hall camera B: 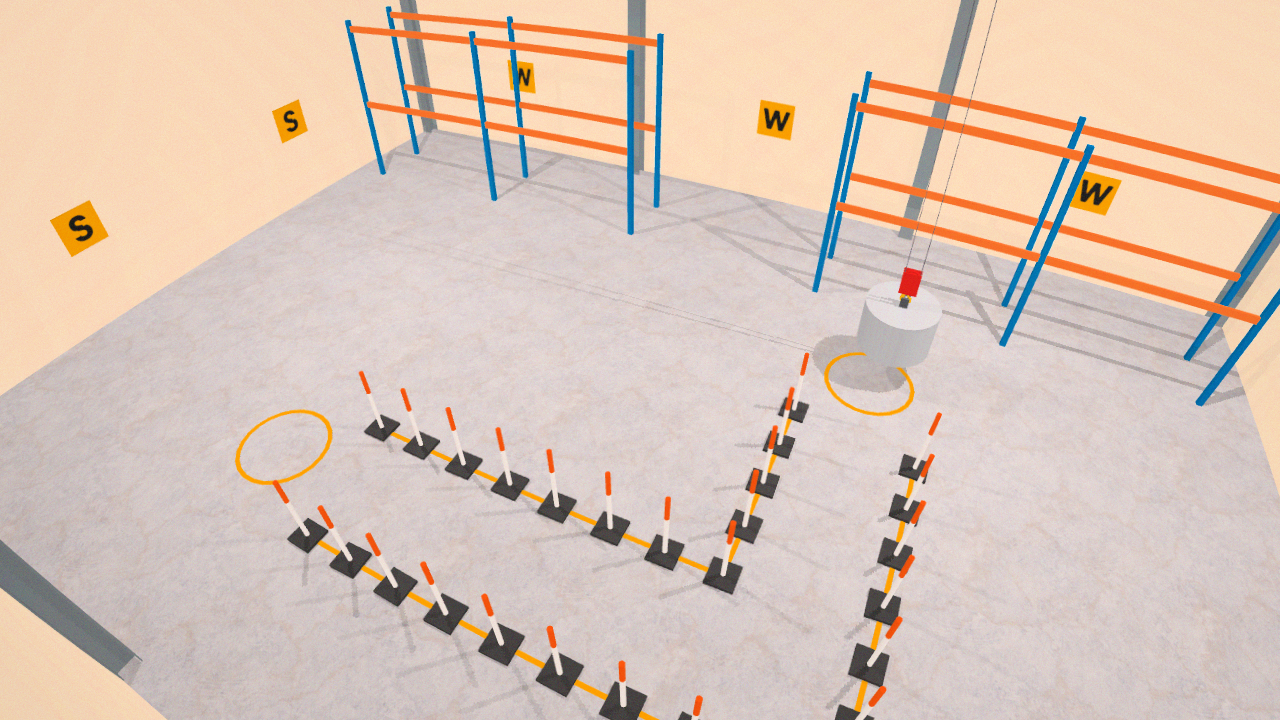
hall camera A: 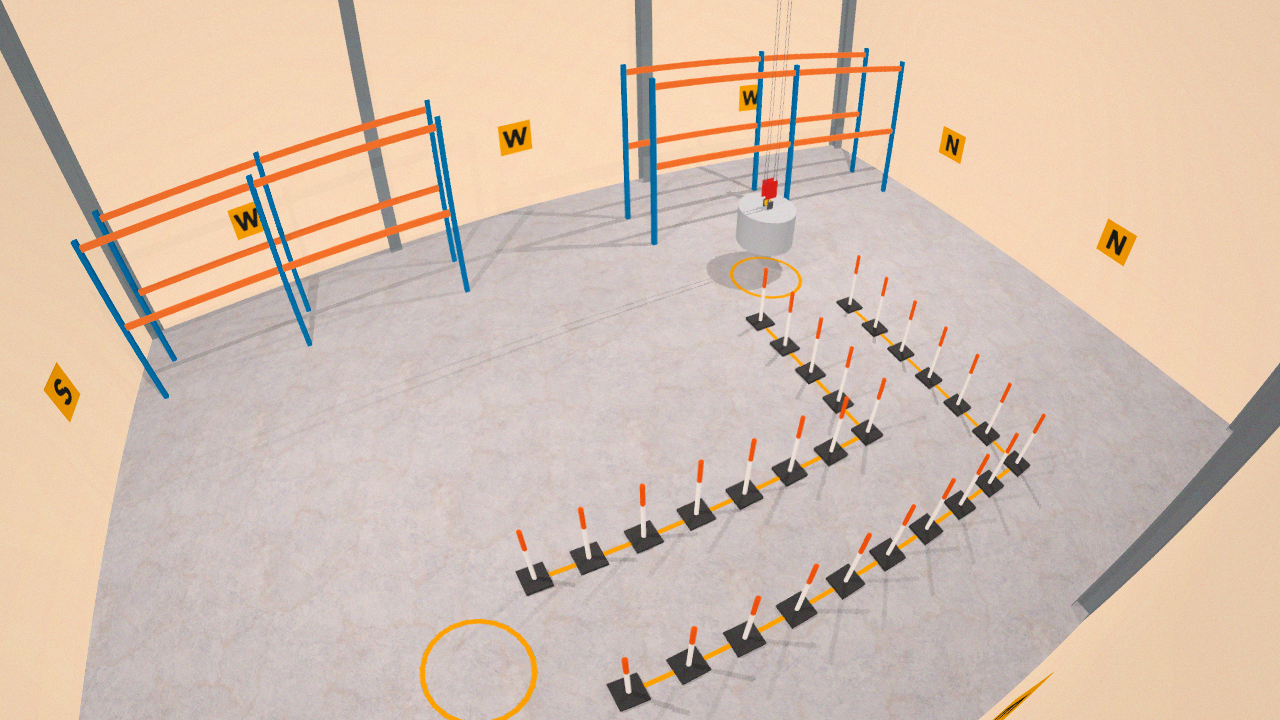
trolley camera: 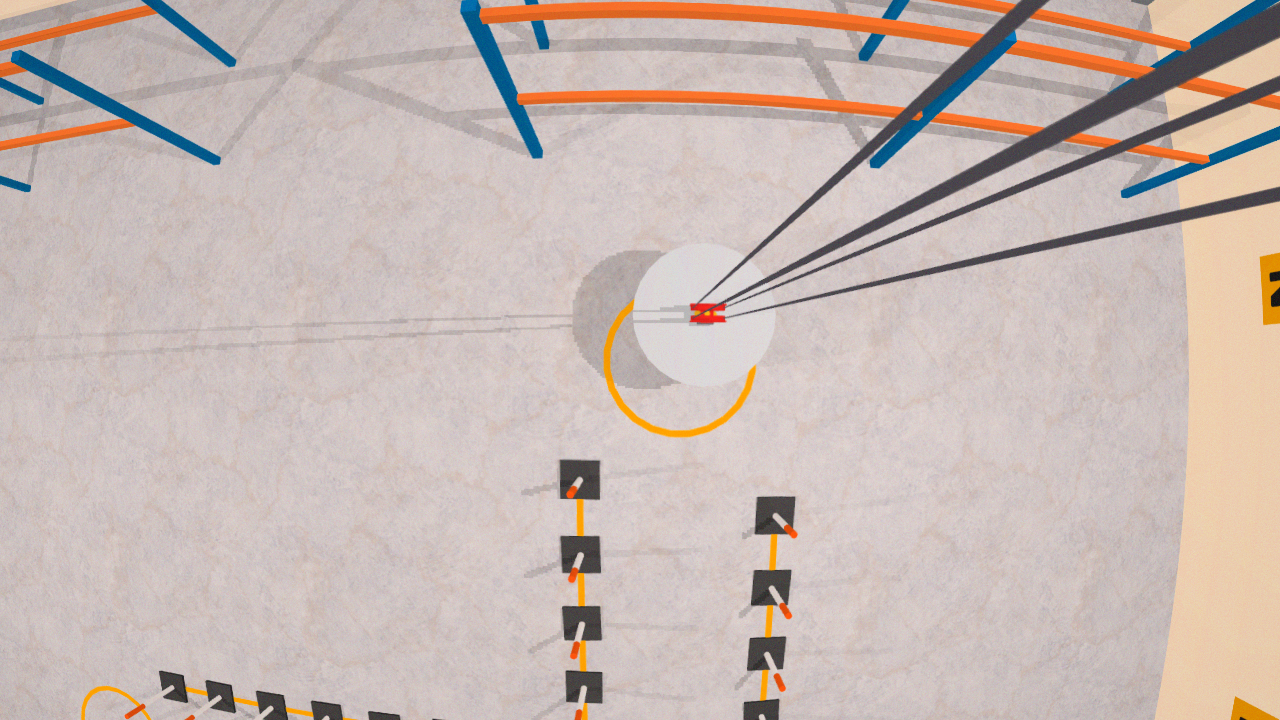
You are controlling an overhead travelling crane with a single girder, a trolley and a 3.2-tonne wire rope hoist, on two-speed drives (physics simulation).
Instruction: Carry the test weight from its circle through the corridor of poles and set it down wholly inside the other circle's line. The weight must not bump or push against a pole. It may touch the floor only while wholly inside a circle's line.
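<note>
The test weight (hall camera A: pixel 765 232) (hall camera B: pixel 897 338) (trolley camera: pixel 682 356), a pale grey cylinder, hangs upright above the floor on the hook (hall camera A: pixel 768 203) (hall camera B: pixel 905 300) (trolley camera: pixel 707 313) below the red block. In the trolley view it covers the upper right of the near circle (hall camera A: pixel 766 297) (hall camera B: pixel 880 414) (trolley camera: pixel 680 434) and reaches past its line; its shadow lies to the left. The ropes slant to the upper right there. The weight is apart from the first poles of the two rows, one pole (hall camera A: pixel 761 300) (hall camera B: pixel 800 385) (trolley camera: pixel 574 488) and another (hall camera A: pixel 853 284) (hall camera B: pixel 927 438) (trolley camera: pixel 781 522). The other circle (hall camera A: pixel 478 620) (hall camera B: pixel 271 482) lies beyond the corridor's far end.
The corridor has one corner, with poles on black bases along both sides. A blue and orange rack (hall camera A: pixel 653 197) (hall camera B: pixel 825 241) (trolley camera: pixel 494 58) stands behind the weight, near the W wall. A second rack (hall camera A: pixel 143 358) (hall camera B: pixel 630 197) stands farther along that wall.
</note>
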